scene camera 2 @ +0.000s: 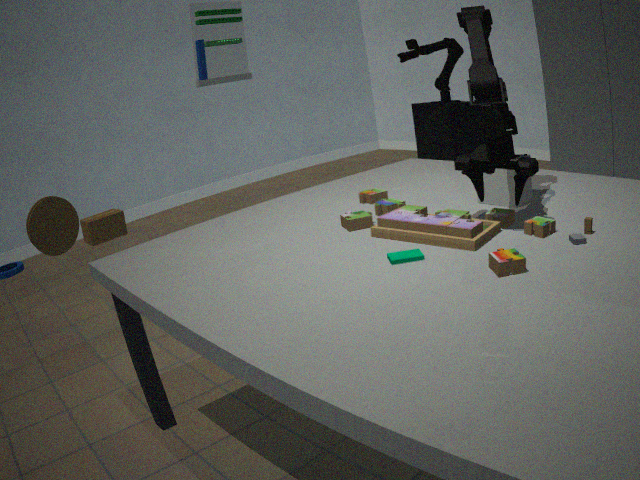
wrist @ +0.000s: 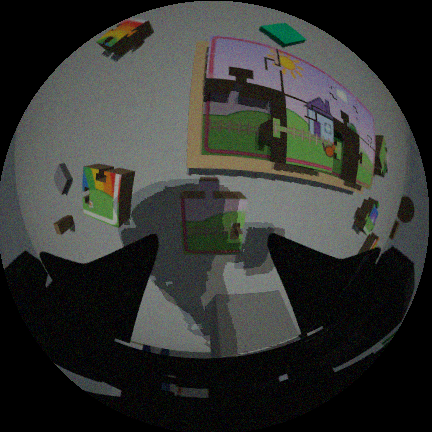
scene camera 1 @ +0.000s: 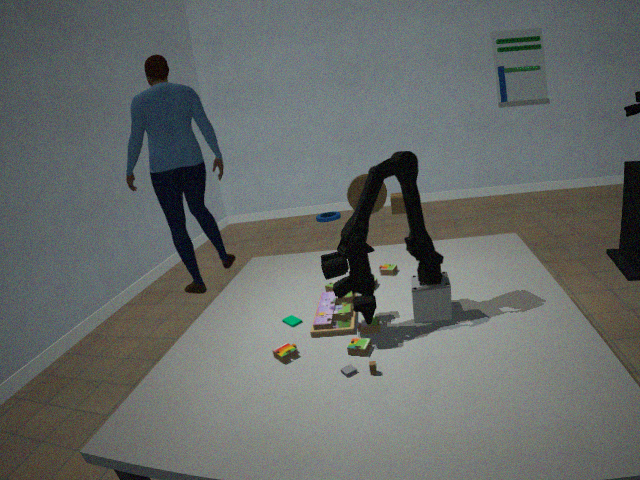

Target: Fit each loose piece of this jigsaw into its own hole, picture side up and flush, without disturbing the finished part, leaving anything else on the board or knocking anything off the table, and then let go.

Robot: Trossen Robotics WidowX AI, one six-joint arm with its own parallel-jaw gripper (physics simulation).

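The framed board (scene camera 1: 333, 333) (scene camera 2: 423, 238) (wrist: 196, 100) holds the raised finished part (wrist: 320, 90) with sun and house. A sunken hole (wrist: 235, 132) shows at its lower left, and another (wrist: 350, 155) near its right end. A loose fence-and-hill piece (scene camera 1: 372, 324) (scene camera 2: 500, 218) (wrist: 212, 215) lies picture side up on the table, beside the board's near edge. My gripper (scene camera 1: 354, 304) (scene camera 2: 500, 202) (wrist: 213, 239) is open and empty above this piece, its fingers on either side. A loose green-topped piece (scene camera 2: 356, 220) (wrist: 382, 155) lies off the board's far end.
Rainbow-marked pieces (scene camera 1: 359, 346) (scene camera 2: 507, 262) (wrist: 102, 195) lie around the board, several in all. A green tile (scene camera 1: 292, 320) (scene camera 2: 405, 256) (wrist: 282, 34), a grey tile (scene camera 1: 348, 370) (scene camera 2: 577, 238) and a small wooden block (scene camera 1: 372, 367) (scene camera 2: 588, 225) are also on the table.
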